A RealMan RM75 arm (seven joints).
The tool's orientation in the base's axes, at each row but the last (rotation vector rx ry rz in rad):
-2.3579, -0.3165, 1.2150
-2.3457, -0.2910, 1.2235
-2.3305, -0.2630, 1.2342
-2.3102, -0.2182, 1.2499
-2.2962, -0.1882, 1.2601
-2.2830, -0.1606, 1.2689
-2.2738, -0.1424, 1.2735
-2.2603, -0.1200, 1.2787
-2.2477, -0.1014, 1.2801
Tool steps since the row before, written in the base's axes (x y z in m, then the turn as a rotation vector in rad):
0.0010, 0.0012, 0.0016, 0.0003, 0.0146, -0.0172
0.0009, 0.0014, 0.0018, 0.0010, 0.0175, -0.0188
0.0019, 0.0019, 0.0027, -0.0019, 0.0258, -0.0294
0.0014, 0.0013, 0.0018, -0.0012, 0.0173, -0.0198
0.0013, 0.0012, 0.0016, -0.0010, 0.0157, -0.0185
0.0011, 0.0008, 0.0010, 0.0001, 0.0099, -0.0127
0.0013, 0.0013, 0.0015, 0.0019, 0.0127, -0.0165
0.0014, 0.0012, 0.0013, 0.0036, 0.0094, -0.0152
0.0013, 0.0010, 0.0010, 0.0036, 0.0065, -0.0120
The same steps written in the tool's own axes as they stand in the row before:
-0.0001, -0.0018, -0.0013, 0.0182, -0.0040, 0.0127
-0.0002, -0.0021, -0.0012, 0.0209, -0.0057, 0.0138
-0.0001, -0.0031, -0.0022, 0.0301, -0.0074, 0.0239
-0.0001, -0.0021, -0.0015, 0.0203, -0.0049, 0.0160
0.0000, -0.0020, -0.0013, 0.0189, -0.0042, 0.0147
0.0001, -0.0013, -0.0010, 0.0131, -0.0023, 0.0091
0.0000, -0.0021, -0.0012, 0.0179, -0.0031, 0.0103
0.0002, -0.0019, -0.0012, 0.0168, -0.0012, 0.0071
0.0003, -0.0016, -0.0010, 0.0133, -0.0003, 0.0046

